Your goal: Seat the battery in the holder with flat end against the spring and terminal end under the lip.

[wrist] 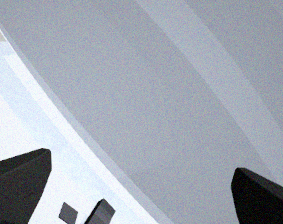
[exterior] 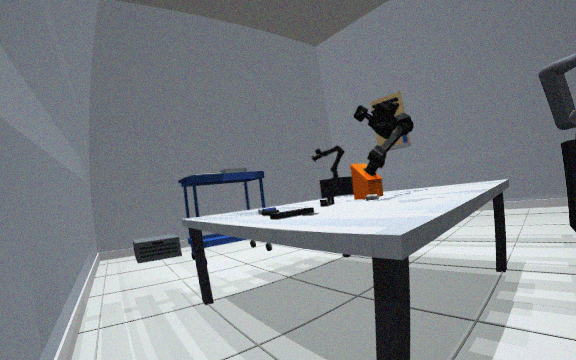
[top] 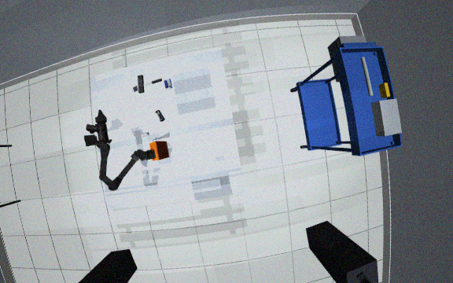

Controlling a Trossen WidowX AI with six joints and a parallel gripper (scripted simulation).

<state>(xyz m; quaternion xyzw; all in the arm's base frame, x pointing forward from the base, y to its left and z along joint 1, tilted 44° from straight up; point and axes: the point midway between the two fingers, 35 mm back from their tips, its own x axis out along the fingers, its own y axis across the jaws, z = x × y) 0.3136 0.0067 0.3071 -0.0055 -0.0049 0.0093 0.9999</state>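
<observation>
The grey battery is 31 cm below my gripper tip, 17 cm behind it and 11 cm to the right of it.
</observation>
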